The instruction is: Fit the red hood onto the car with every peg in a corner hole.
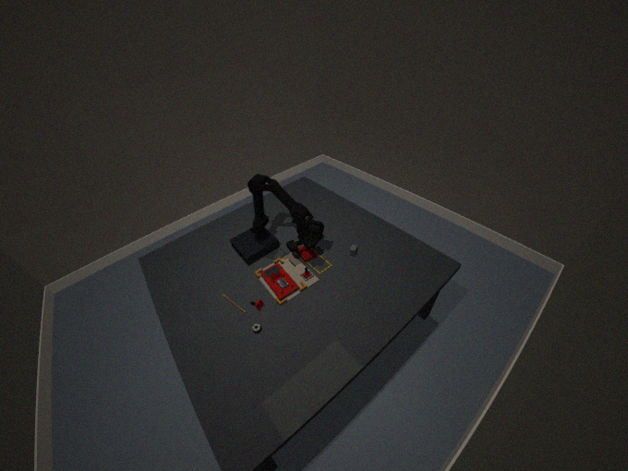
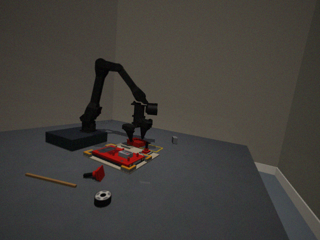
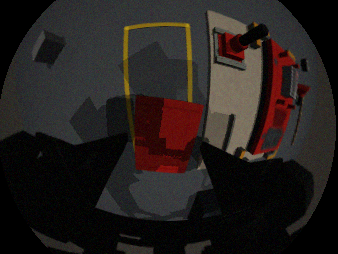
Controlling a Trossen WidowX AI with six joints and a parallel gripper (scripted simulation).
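The red hood lies 10 mm below my gripper tip. From my gripper tip the other things lie so: wheel: 460 mm to the right, 110 mm ahead, 10 mm below; grey engine block: 230 mm to the right, 50 mm ahead; wooden stick: 440 mm to the right, 80 mm behind, 20 mm below.
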